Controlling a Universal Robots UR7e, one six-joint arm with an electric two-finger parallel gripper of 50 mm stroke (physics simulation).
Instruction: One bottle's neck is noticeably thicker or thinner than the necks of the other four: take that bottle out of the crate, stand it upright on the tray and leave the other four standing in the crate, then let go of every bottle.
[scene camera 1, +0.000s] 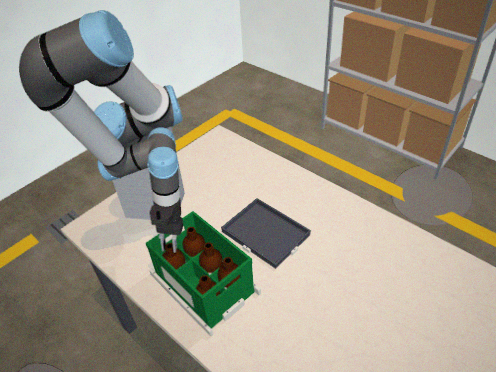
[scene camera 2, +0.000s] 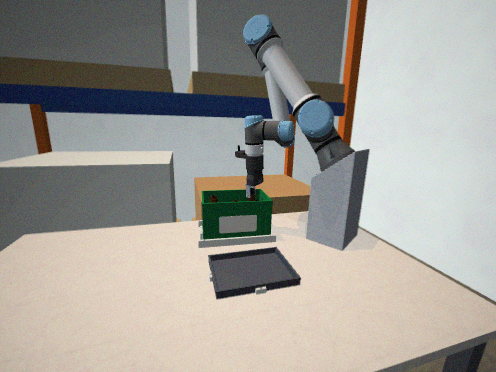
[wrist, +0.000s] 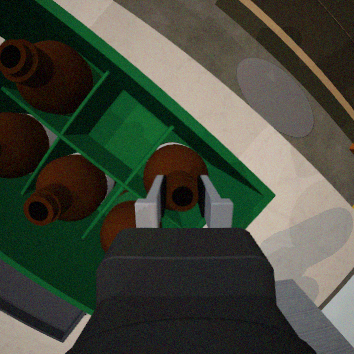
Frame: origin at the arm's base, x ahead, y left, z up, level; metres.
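Seen in the pictures: gripper, between the fingertips: (scene camera 1: 169, 249) (scene camera 2: 250, 196) (wrist: 181, 187); arm's base, origin of its link: (scene camera 1: 135, 140) (scene camera 2: 339, 164).
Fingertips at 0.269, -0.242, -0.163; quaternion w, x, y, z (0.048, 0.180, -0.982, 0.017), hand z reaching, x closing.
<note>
Offsets run from my fingertips to a thing's top centre, as dx, dy, dz. "spot": to the spot under its first point.
The green crate @(+0.091, +0.018, +0.020) (scene camera 1: 241, 285) (scene camera 2: 212, 220) (wrist: 120, 107) holds five brown bottles. My gripper (scene camera 1: 169, 249) (scene camera 2: 250, 195) (wrist: 181, 187) points down into its corner compartment, shut on the neck of the corner bottle @(-0.002, +0.005, +0.009) (scene camera 1: 174, 259) (wrist: 175, 162), which stands in the crate with its body below the rim. The other bottles @(+0.024, +0.088, +0.008) (scene camera 1: 193, 243) @(+0.105, +0.055, +0.008) (scene camera 1: 210, 258) @(+0.185, +0.031, +0.008) (scene camera 1: 228, 270) @(+0.156, -0.053, +0.008) (scene camera 1: 205, 286) stand in their compartments; in the wrist view the gripper body partly hides the neighbouring bottle @(spot: +0.041, +0.070, -0.033) (wrist: 117, 227). I cannot tell surely which neck differs. The dark tray @(spot: +0.180, +0.295, -0.150) (scene camera 1: 265, 232) (scene camera 2: 252, 272) is empty.
One crate compartment beside the held bottle is empty, with thin green dividers around it. Light rails (scene camera 1: 180, 300) (scene camera 2: 237, 241) lie along the crate's base. The tray has a low rim and small clips. The robot's grey pedestal (scene camera 2: 330, 210) stands at the table's end. Shelving stands beyond the table.
</note>
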